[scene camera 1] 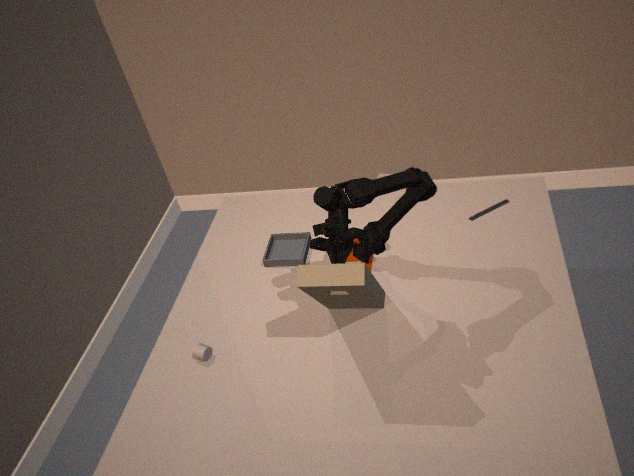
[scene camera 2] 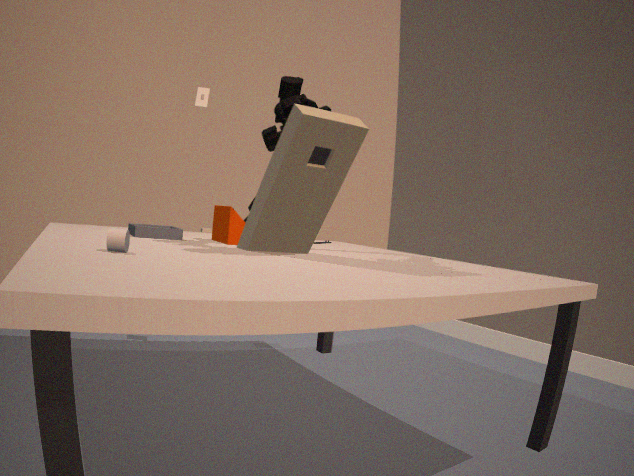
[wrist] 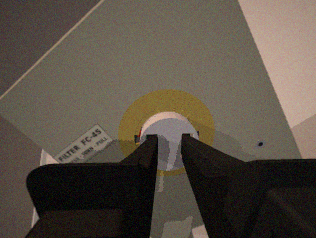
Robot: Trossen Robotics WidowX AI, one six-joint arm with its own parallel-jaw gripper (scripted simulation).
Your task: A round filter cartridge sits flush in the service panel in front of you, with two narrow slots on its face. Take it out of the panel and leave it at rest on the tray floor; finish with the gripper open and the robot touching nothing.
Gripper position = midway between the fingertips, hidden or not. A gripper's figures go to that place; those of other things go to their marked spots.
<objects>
The gripper (scene camera 1: 337,269) is 1.65 m from the lens. A service panel (scene camera 1: 346,285) is 1.53 m from the lens. A blue-grey tray (scene camera 1: 284,249): 2.19 m from the lens. The marked spots on the service panel and the blue-grey tray are 0.70 m apart.
</objects>
